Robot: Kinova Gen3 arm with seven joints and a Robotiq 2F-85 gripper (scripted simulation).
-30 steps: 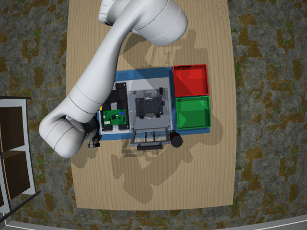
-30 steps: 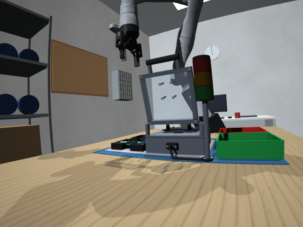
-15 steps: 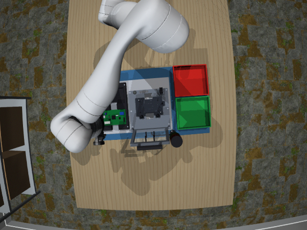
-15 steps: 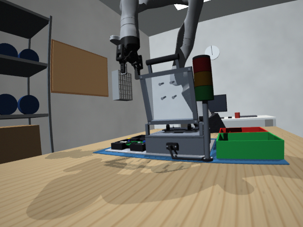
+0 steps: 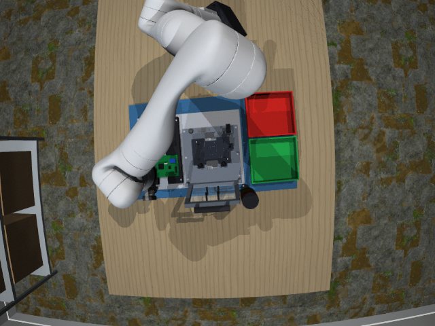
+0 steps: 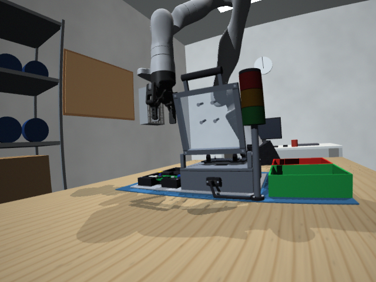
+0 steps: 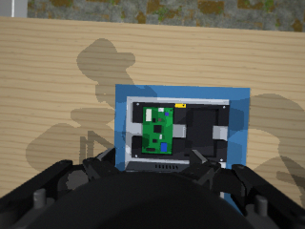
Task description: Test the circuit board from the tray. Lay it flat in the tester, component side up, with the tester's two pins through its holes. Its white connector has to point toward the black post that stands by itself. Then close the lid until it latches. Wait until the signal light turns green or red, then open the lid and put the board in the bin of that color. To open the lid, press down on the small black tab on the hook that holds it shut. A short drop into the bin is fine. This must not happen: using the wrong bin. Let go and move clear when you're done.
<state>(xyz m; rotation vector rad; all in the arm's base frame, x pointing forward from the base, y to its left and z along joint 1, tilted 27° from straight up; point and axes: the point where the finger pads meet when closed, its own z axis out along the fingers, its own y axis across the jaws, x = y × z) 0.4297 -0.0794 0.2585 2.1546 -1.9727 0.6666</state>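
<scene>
Right now the green circuit board is 10 mm behind my hand, 10 mm to the right of it and 170 mm below it. Also, from my hand: black hook 110 mm behind, 220 mm to the left, 100 mm below; clear lid 70 mm ahead, 170 mm to the left, 10 mm below; green bin 10 mm behind, 360 mm to the left, 170 mm below.
</scene>
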